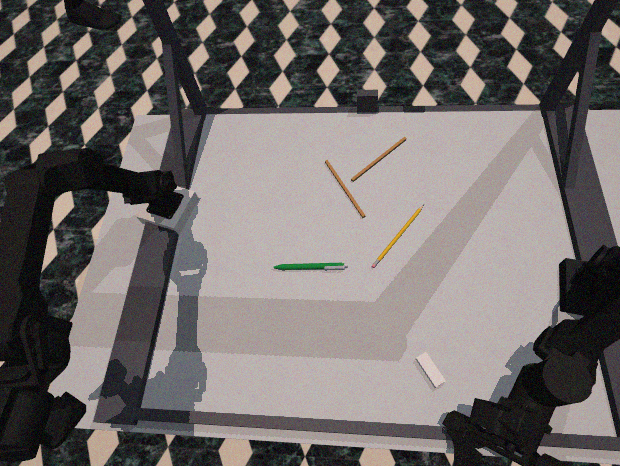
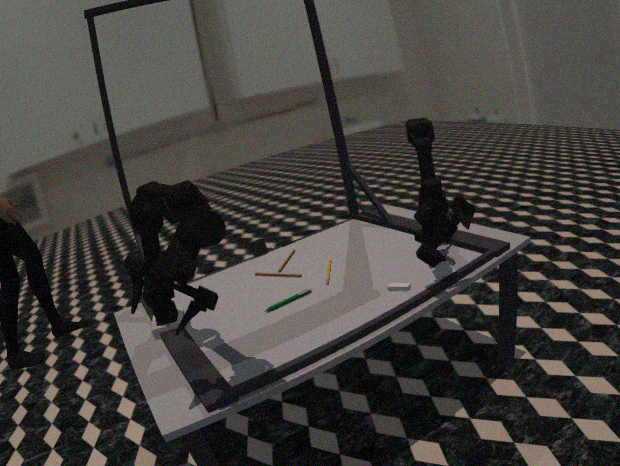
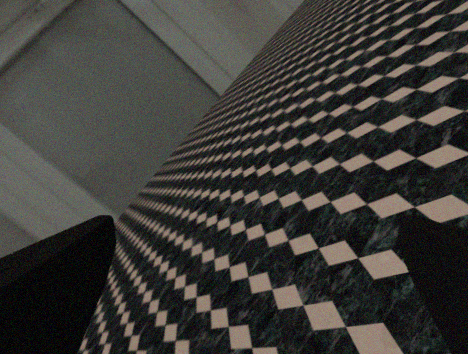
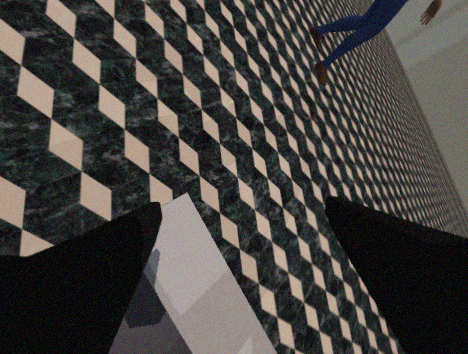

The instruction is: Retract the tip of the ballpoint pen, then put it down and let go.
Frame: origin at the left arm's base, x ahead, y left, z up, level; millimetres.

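Seen in the pictures: left gripper, fingertip midpoint: (image 2: 456,244) (image 3: 259,230); right gripper, fingertip midpoint: (image 2: 154,324) (image 4: 243,207); left arm's base at its link origin: (image 1: 594,286); right arm's base at its link origin: (image 1: 165,203) (image 2: 167,318).
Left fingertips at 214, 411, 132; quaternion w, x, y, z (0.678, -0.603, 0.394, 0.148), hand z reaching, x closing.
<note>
Offsets run from my left fingertips to a thing's top centre, as dx, dy, dz. Level surfaces: height alone.
The green ballpoint pen {+328, -353, -148} (image 1: 308,266) (image 2: 289,300) with a silver end lies flat on the grey table {dz -163} (image 1: 262,153) (image 2: 364,259), near its middle. No gripper touches it. My right gripper (image 1: 167,200) (image 2: 194,309) (image 4: 243,207) is open and empty at the table's left edge, far from the pen. My left gripper (image 1: 463,423) (image 3: 259,230) is open and empty at the table's near right corner, pointing out over the floor. I cannot tell whether the pen's tip is out.
Two brown sticks {+296, -560, -156} (image 1: 345,189) {+231, -654, -156} (image 1: 378,159) (image 2: 279,275) and a yellow pencil {+157, -465, -154} (image 1: 397,237) (image 2: 328,271) lie behind the pen. A white eraser {+62, -198, -151} (image 1: 430,370) (image 2: 399,286) lies at the front right. A dark frame post (image 1: 176,92) (image 2: 328,92) rises at the table's back. A person's legs (image 4: 355,28) show on the floor.
</note>
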